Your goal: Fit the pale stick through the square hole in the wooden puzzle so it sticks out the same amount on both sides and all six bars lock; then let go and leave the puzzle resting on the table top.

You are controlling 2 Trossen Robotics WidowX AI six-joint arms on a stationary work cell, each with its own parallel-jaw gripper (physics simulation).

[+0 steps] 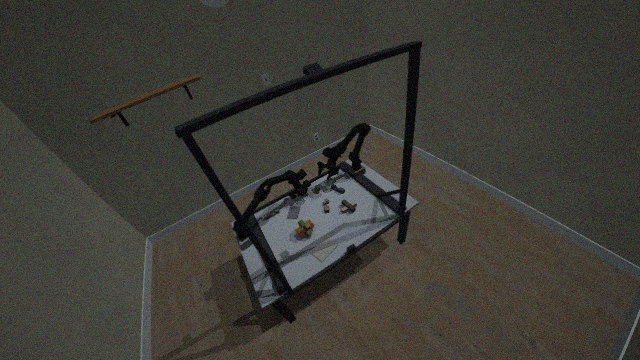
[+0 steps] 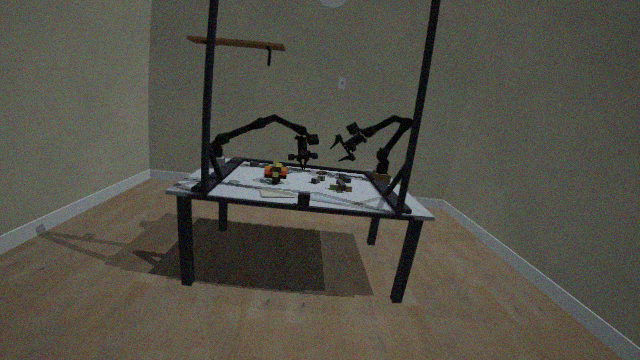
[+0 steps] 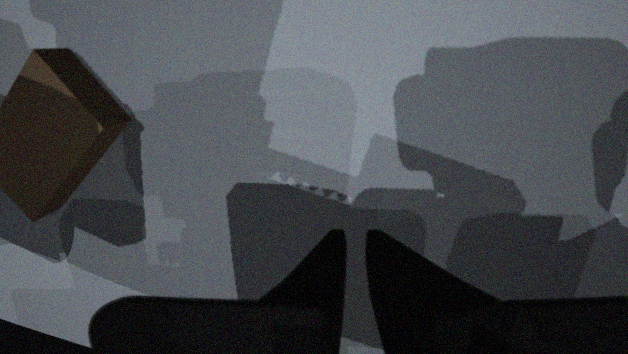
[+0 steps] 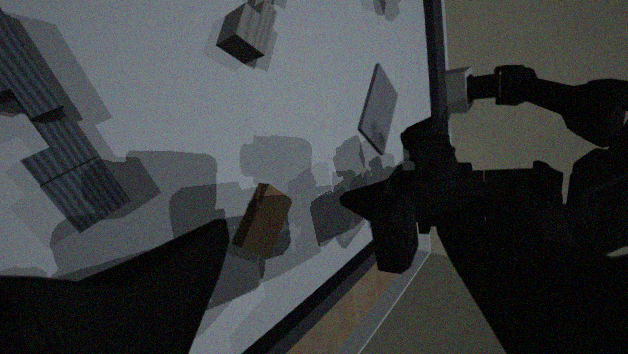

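Where they show: left gripper, fingertip midpoint: (image 1: 303,195) (image 2: 303,169) (image 3: 354,242) (image 4: 342,198); right gripper, fingertip midpoint: (image 1: 322,177) (image 2: 333,155) (image 4: 333,225); left arm's base, link origin: (image 1: 243,236) (image 2: 216,156) (image 4: 469,88); right arm's base, link origin: (image 1: 356,167) (image 2: 381,172).
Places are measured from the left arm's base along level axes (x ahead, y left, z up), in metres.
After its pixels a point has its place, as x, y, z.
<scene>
A knot of crossed orange, yellow and green bars (image 1: 305,228) (image 2: 275,172) rests on the table. A brownish cluster of crossed bars (image 1: 348,206) @(0.672, -0.361, -0.025) (image 2: 341,187) @(0.668, -0.405, -0.034) lies right of it. I cannot tell surely which is the wooden puzzle, nor make out its square hole or the pale stick. My left gripper (image 1: 303,193) @(0.547, 0.019, -0.054) (image 2: 303,167) @(0.547, 0.019, -0.054) (image 3: 354,242) @(0.547, 0.019, -0.054) is shut and empty, pointing down low over the table's far side, beside a brown block (image 1: 316,190) @(0.652, -0.028, -0.050) (image 3: 45,145) @(0.654, -0.021, -0.050) (image 4: 265,220) @(0.664, -0.026, -0.050). My right gripper (image 2: 336,154) @(0.709, -0.076, 0.071) (image 4: 333,225) @(0.709, -0.076, 0.071) is open and empty, raised above the table.
Small notched pieces (image 1: 326,206) @(0.577, -0.230, -0.033) (image 2: 318,179) @(0.585, -0.244, -0.043) (image 4: 247,32) @(0.629, -0.177, -0.036) lie mid-table. A dark notched bar (image 1: 338,189) @(0.760, -0.175, -0.036) (image 4: 75,150) @(0.761, -0.133, -0.050) lies nearer the right arm. A flat grey tile (image 1: 295,210) @(0.410, -0.052, -0.059) (image 4: 378,110) @(0.402, -0.055, -0.059) and a pale flat square (image 1: 325,253) @(0.317, -0.488, -0.060) (image 2: 277,193) @(0.338, -0.465, -0.060) also lie there. A black frame (image 1: 412,100) @(0.845, -0.682, 0.744) stands over the table.
</scene>
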